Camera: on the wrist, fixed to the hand. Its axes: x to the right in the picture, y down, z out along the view.
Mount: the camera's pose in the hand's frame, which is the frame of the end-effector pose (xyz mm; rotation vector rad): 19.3 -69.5 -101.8 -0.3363 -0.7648 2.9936
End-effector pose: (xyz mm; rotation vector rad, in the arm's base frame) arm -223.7 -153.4 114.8 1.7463 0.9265 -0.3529
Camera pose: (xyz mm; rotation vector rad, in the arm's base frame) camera -282.3 -45.1 94.4 0.7665 -2.1376 0.9853
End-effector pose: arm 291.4 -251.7 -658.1 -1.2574 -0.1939 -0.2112
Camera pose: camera 294.7 -370.3 -619.4 -0.6428 1.1673 2.7950
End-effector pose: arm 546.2 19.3 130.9 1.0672 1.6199 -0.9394
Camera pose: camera 447.8 94.6 145.1 1.1632 -1.1274 0.9640
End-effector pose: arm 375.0 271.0 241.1 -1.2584 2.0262 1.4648
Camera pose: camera 442.3 166.7 228.7 -2.0253 -0.8762 -0.9227
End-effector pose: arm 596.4 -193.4 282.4 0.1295 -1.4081 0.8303
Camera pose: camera 718.2 -179.7 305.7 1.4222 0.6648 -1.4097
